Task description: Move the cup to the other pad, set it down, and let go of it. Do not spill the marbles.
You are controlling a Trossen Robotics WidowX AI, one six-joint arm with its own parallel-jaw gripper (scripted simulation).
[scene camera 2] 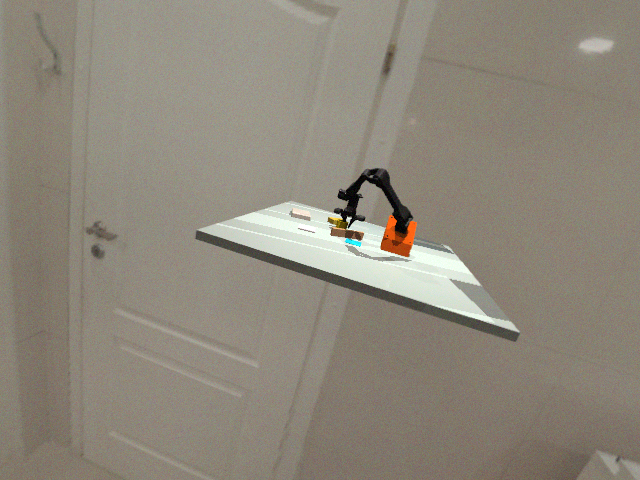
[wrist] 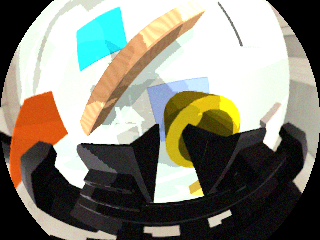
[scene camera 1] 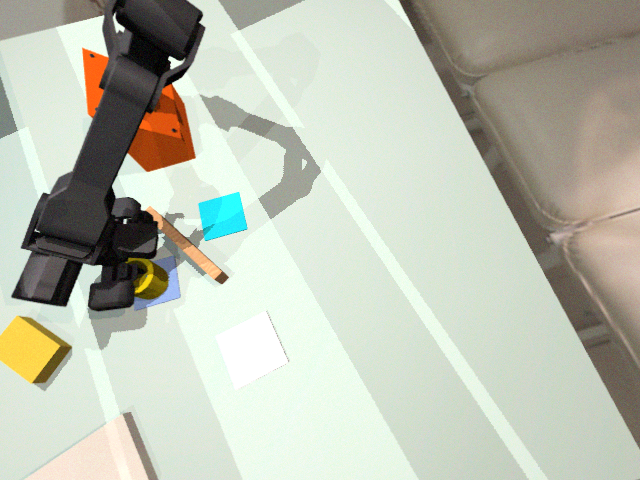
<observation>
I see my gripper, a yellow cup, a white pad, a pale blue pad and a cyan pad.
My gripper is seen too in the wrist view.
</observation>
